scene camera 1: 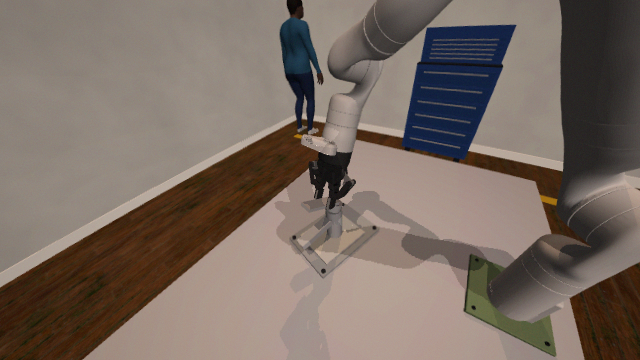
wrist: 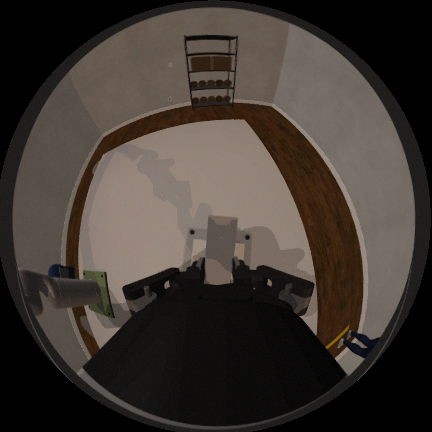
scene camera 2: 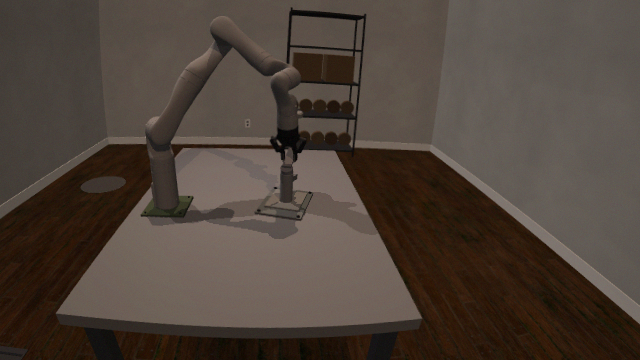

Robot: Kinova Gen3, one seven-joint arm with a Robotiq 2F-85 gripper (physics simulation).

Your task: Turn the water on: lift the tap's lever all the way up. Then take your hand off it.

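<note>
The grey tap stands upright on its pale base plate on the table. A thin bar sticks out low on its side in scene camera 1. The tap's lever is a flat grey plate that reaches out from the tap's top. In scene camera 2 it rises above the tap's top. My gripper points down over the tap and is shut on the lever, one finger on each side. The fingers hide part of the lever, and its exact tilt is hard to tell.
The arm's green mounting plate is on the same table. A person stands by the wall beyond the table. A blue cabinet and a shelf rack stand off the table.
</note>
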